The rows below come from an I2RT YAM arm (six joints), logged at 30 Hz.
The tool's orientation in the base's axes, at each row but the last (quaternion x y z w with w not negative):
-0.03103, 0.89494, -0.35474, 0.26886
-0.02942, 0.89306, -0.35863, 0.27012
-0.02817, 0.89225, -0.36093, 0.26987
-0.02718, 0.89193, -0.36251, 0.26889
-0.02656, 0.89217, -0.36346, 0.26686
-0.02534, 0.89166, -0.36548, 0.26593
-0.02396, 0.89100, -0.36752, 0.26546
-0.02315, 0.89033, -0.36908, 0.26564
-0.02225, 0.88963, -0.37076, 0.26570
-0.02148, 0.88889, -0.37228, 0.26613
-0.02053, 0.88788, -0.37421, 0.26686
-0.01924, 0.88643, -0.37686, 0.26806
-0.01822, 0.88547, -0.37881, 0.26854
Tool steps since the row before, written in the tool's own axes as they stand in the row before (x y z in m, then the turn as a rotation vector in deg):
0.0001, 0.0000, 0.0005, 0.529, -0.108, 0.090
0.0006, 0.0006, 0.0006, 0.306, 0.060, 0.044
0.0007, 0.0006, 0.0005, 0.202, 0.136, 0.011
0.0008, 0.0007, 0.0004, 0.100, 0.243, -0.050
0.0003, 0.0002, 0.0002, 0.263, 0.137, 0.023
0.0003, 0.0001, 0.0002, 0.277, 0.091, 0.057
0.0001, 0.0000, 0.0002, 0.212, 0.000, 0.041
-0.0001, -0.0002, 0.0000, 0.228, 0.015, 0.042
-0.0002, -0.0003, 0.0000, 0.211, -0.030, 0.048
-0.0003, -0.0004, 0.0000, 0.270, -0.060, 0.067
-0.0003, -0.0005, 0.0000, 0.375, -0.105, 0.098
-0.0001, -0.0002, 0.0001, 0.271, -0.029, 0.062
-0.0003, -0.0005, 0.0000, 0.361, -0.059, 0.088
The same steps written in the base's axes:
0.0002, -0.0003, -0.0003, -0.421, -0.267, -0.227
-0.0001, -0.0001, -0.0010, -0.230, -0.058, -0.207
-0.0003, 0.0000, -0.0010, -0.147, 0.044, -0.189
-0.0004, 0.0001, -0.0011, -0.075, 0.186, -0.177
-0.0001, -0.0001, -0.0004, -0.194, 0.023, -0.225
-0.0001, -0.0001, -0.0003, -0.196, -0.036, -0.220
0.0000, -0.0002, -0.0002, -0.162, -0.077, -0.121
0.0001, -0.0001, 0.0002, -0.173, -0.070, -0.139
0.0001, -0.0002, 0.0003, -0.162, -0.103, -0.104
0.0002, -0.0002, 0.0004, -0.208, -0.151, -0.122
0.0002, -0.0003, 0.0005, -0.290, -0.228, -0.158
0.0001, -0.0002, 0.0001, -0.206, -0.126, -0.141
0.0002, -0.0003, 0.0005, -0.276, -0.185, -0.177

